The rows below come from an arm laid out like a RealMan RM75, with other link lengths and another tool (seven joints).
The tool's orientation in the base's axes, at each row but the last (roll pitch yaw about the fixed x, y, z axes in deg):
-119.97, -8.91, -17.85
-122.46, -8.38, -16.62
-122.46, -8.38, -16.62
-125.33, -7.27, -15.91
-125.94, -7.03, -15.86
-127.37, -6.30, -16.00
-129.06, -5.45, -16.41
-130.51, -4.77, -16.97
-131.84, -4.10, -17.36
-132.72, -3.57, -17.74
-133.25, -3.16, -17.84
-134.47, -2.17, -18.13
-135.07, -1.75, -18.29
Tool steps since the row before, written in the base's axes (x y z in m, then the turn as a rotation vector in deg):
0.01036, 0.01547, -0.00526, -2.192, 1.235, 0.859
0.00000, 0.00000, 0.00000, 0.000, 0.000, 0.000
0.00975, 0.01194, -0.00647, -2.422, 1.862, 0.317
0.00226, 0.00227, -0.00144, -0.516, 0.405, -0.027
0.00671, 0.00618, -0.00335, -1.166, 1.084, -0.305
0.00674, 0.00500, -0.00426, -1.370, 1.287, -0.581
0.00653, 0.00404, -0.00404, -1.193, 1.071, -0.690
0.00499, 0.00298, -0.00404, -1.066, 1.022, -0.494
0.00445, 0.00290, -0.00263, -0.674, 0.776, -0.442
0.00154, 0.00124, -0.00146, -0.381, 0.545, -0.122
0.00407, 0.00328, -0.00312, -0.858, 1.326, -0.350
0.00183, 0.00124, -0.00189, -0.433, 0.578, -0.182
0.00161, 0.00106, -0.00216, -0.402, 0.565, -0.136
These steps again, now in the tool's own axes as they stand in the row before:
0.00424, -0.00375, 0.01850, -2.302, -1.317, -0.178
0.00000, 0.00000, 0.00000, 0.000, 0.000, 0.000
0.00492, -0.00151, 0.01591, -2.777, -1.201, 0.529
0.00136, -0.00030, 0.00323, -0.606, -0.184, 0.173
0.00432, -0.00140, 0.00859, -1.445, -0.320, 0.662
0.00460, -0.00023, 0.00821, -1.725, -0.209, 0.922
0.00472, -0.00010, 0.00728, -1.506, -0.008, 0.882
0.00355, 0.00051, 0.00610, -1.354, -0.142, 0.755
0.00319, -0.00060, 0.00496, -0.904, -0.078, 0.654
0.00100, 0.00000, 0.00225, -0.536, -0.208, 0.356
0.00269, -0.00061, 0.00543, -1.240, -0.479, 0.921
0.00128, 0.00016, 0.00261, -0.598, -0.177, 0.408
0.00113, 0.00048, 0.00262, -0.563, -0.207, 0.374

